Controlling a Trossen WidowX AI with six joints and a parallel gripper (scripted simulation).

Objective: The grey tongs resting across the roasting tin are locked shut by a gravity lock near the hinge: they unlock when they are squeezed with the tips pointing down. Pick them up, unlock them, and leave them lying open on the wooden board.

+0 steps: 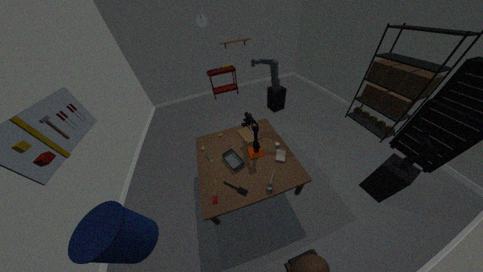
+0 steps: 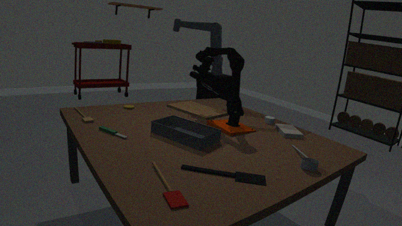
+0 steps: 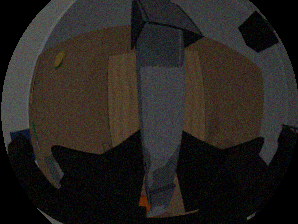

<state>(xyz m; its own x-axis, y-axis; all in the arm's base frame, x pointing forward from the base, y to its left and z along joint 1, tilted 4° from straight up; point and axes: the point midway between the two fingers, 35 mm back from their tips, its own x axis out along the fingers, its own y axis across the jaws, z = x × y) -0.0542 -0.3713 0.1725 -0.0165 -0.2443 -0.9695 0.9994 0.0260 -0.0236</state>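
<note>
Right now my gripper tip is 160 mm above the wooden board and 20 mm to the right of it. From my gripper tip the other things lie so: white block (620 mm to the left, 170 mm behind, 150 mm below); then green-handled tool (700 mm ahead, 160 mm to the left, 160 mm below); then roasting tin (420 mm ahead, 350 mm to the left, 130 mm below).
</note>
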